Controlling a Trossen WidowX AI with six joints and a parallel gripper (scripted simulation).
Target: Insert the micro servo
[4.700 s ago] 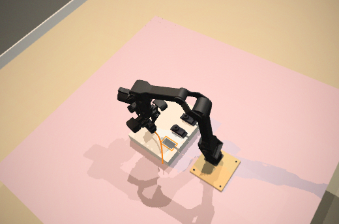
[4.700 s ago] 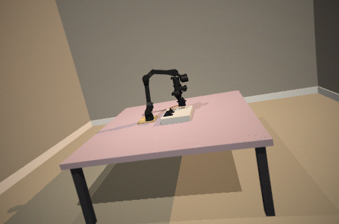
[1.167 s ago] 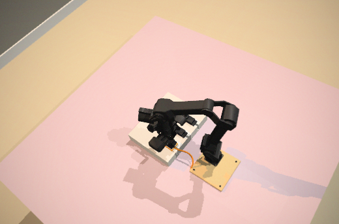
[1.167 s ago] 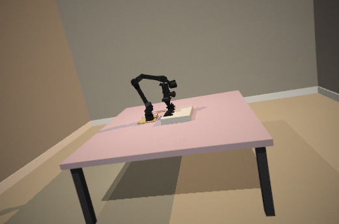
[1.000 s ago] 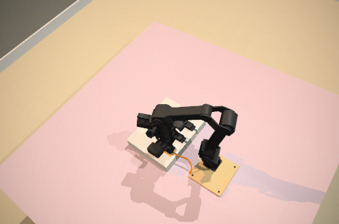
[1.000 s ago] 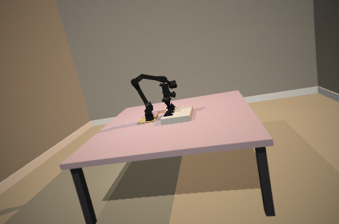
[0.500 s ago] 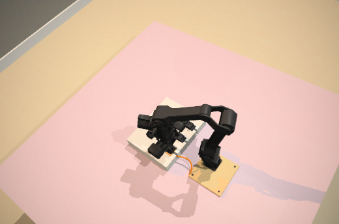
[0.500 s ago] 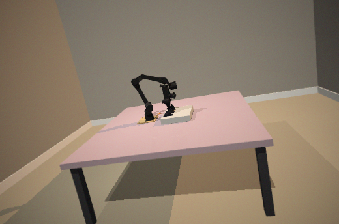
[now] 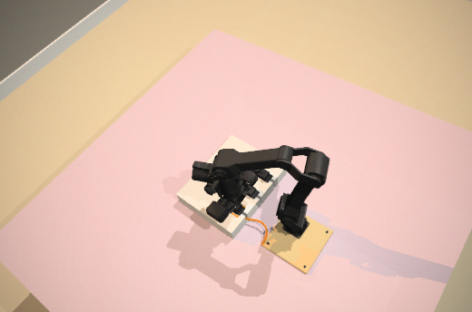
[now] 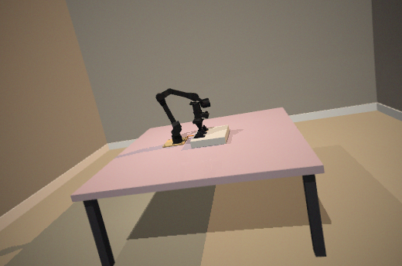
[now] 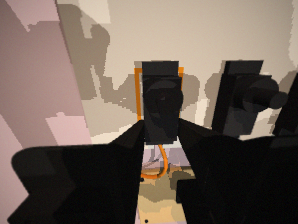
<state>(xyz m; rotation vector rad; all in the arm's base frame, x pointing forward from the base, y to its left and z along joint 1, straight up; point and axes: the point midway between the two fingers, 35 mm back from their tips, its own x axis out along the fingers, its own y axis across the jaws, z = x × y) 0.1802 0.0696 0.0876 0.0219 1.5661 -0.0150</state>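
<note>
The cream deck is 12 cm ahead of my gripper tip, 8 cm to the right of it and 4 cm below it.
</note>
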